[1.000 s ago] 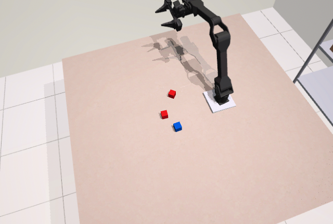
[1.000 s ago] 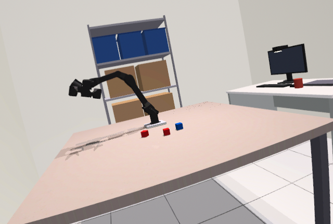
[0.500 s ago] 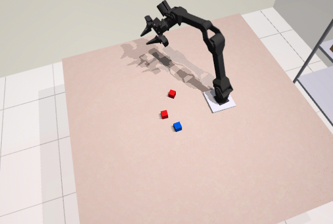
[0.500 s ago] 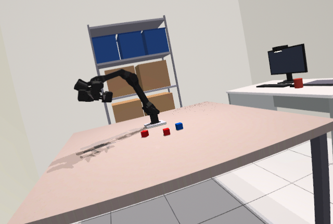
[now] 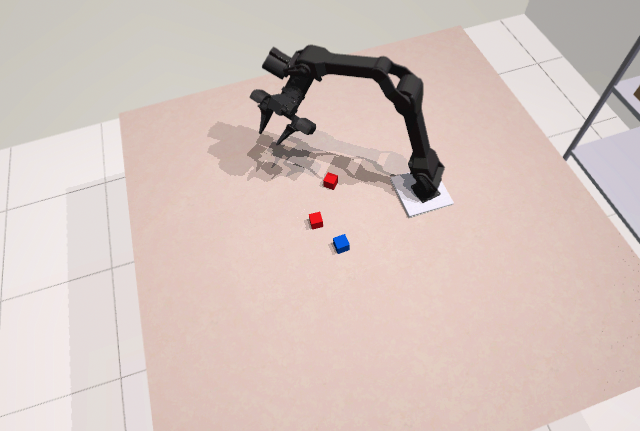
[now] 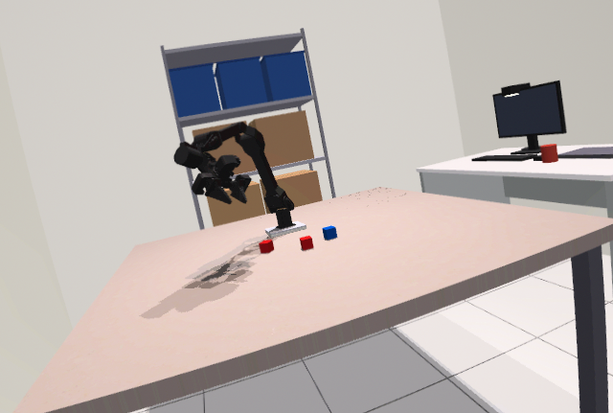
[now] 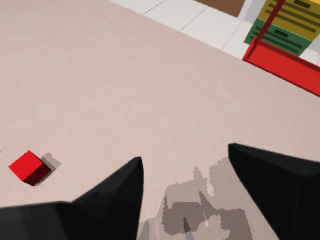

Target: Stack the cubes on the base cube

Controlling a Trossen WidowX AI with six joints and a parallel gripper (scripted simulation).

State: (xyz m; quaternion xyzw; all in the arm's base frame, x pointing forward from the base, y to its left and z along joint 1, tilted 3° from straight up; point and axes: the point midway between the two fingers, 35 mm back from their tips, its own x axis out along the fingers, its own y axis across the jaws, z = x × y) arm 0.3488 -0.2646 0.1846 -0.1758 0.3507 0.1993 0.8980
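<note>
Right now the blue base cube is 29 cm to the left of my gripper tip, 18 cm below it and 6 cm behind it.
</note>
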